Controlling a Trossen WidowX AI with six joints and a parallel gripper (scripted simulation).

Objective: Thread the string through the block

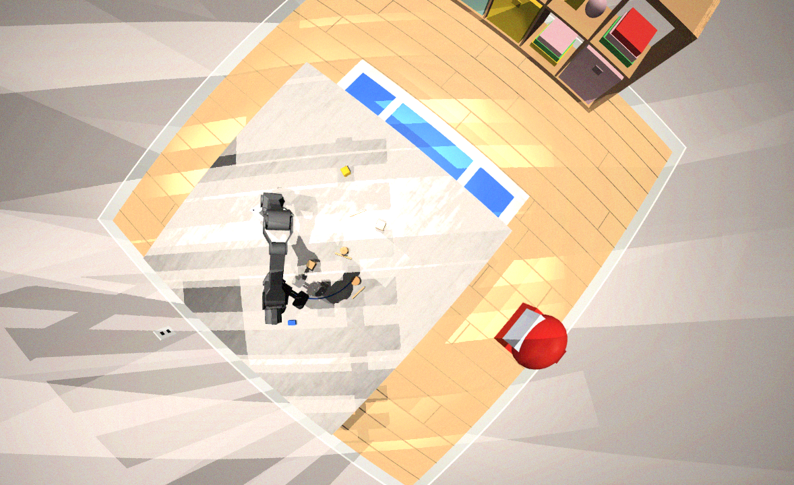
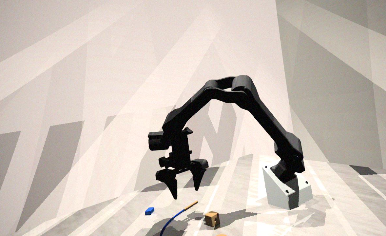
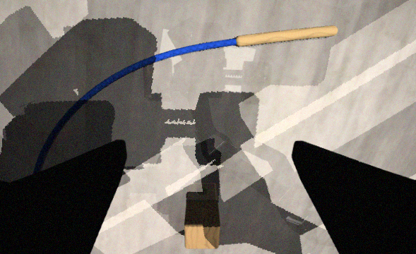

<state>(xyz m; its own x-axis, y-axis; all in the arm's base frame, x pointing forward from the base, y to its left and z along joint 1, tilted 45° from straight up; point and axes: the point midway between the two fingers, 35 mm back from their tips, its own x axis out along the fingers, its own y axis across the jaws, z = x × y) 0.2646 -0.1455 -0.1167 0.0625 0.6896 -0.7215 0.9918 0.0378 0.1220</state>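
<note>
The blue piece is 16 cm to the right of my gripper tip, 7 cm ahead of it and 6 cm below it. Round my gripper tip: yellow cube (53 cm to the left, 14 cm behind, 6 cm below); wooden cylinder (25 cm to the left, 7 cm ahead, 5 cm below); round button (19 cm ahead, 17 cm to the left, 6 cm below).
</note>
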